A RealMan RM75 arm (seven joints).
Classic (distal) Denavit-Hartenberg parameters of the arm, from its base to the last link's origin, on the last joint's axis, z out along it. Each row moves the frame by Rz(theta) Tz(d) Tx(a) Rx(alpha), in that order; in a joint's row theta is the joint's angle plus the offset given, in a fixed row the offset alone. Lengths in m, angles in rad.
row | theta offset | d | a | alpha
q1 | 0 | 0.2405 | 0 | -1.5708
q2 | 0 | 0 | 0 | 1.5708
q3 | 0 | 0.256 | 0 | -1.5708
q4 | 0 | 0 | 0 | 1.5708
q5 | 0 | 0.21 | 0 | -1.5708
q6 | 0 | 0 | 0 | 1.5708
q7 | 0 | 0.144 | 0 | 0
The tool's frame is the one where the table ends.
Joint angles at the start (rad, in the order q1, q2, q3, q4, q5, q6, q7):
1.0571, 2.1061, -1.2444, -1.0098, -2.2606, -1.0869, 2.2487
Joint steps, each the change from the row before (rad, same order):
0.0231, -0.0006, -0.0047, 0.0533, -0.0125, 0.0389, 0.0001
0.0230, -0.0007, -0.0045, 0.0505, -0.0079, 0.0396, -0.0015
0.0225, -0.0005, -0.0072, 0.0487, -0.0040, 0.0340, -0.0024
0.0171, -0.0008, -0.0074, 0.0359, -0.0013, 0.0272, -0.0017
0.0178, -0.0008, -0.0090, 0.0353, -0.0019, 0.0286, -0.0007
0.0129, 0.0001, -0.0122, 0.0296, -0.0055, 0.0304, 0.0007
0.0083, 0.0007, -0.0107, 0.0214, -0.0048, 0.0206, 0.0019
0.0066, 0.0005, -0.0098, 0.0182, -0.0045, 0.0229, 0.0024
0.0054, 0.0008, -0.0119, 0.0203, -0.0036, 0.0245, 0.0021
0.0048, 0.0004, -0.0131, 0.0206, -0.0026, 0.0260, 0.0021
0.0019, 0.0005, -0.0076, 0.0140, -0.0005, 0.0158, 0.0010
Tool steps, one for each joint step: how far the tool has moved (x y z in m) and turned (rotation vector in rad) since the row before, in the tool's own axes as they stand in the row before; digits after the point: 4 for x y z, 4 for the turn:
0.0022, -0.0029, 0.0078, 0.0170, 0.0148, 0.0055
0.0011, -0.0024, 0.0072, 0.0166, 0.0099, 0.0032
0.0012, -0.0008, 0.0071, 0.0105, 0.0118, 0.0005
0.0005, -0.0005, 0.0051, 0.0089, 0.0077, -0.0014
0.0001, -0.0003, 0.0051, 0.0105, 0.0076, -0.0035
0.0011, -0.0005, 0.0046, 0.0147, 0.0083, -0.0064
0.0016, 0.0002, 0.0035, 0.0093, 0.0088, -0.0047
0.0011, -0.0005, 0.0029, 0.0125, 0.0049, -0.0040
0.0022, -0.0003, 0.0033, 0.0125, 0.0066, -0.0036
0.0025, -0.0005, 0.0032, 0.0136, 0.0062, -0.0038
0.0023, -0.0002, 0.0020, 0.0076, 0.0047, 0.0000

